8 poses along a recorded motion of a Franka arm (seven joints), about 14 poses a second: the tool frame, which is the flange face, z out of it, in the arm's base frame.
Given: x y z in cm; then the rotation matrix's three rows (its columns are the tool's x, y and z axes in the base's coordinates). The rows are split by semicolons.
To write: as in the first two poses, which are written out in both.
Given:
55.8, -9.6, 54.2; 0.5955, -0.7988, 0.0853; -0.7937, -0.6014, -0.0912; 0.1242, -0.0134, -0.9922
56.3, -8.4, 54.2; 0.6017, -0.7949, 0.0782; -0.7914, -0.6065, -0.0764; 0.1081, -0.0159, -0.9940
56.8, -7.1, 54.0; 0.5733, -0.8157, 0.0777; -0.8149, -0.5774, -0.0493; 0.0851, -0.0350, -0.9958
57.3, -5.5, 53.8; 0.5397, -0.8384, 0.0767; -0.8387, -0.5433, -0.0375; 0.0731, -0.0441, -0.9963
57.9, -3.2, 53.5; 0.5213, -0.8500, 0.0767; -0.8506, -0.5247, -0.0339; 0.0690, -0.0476, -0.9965
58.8, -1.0, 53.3; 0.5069, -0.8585, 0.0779; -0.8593, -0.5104, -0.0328; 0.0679, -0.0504, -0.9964
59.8, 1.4, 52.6; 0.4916, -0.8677, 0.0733; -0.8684, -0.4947, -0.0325; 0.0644, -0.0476, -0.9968
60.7, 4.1, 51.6; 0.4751, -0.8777, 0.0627; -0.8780, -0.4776, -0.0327; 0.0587, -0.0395, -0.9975
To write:
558, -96, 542; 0.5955, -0.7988, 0.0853; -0.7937, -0.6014, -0.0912; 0.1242, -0.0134, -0.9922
563, -84, 542; 0.6017, -0.7949, 0.0782; -0.7914, -0.6065, -0.0764; 0.1081, -0.0159, -0.9940
568, -71, 540; 0.5733, -0.8157, 0.0777; -0.8149, -0.5774, -0.0493; 0.0851, -0.0350, -0.9958
573, -55, 538; 0.5397, -0.8384, 0.0767; -0.8387, -0.5433, -0.0375; 0.0731, -0.0441, -0.9963
579, -32, 535; 0.5213, -0.8500, 0.0767; -0.8506, -0.5247, -0.0339; 0.0690, -0.0476, -0.9965
588, -10, 533; 0.5069, -0.8585, 0.0779; -0.8593, -0.5104, -0.0328; 0.0679, -0.0504, -0.9964
598, 14, 526; 0.4916, -0.8677, 0.0733; -0.8684, -0.4947, -0.0325; 0.0644, -0.0476, -0.9968
607, 41, 516; 0.4751, -0.8777, 0.0627; -0.8780, -0.4776, -0.0327; 0.0587, -0.0395, -0.9975

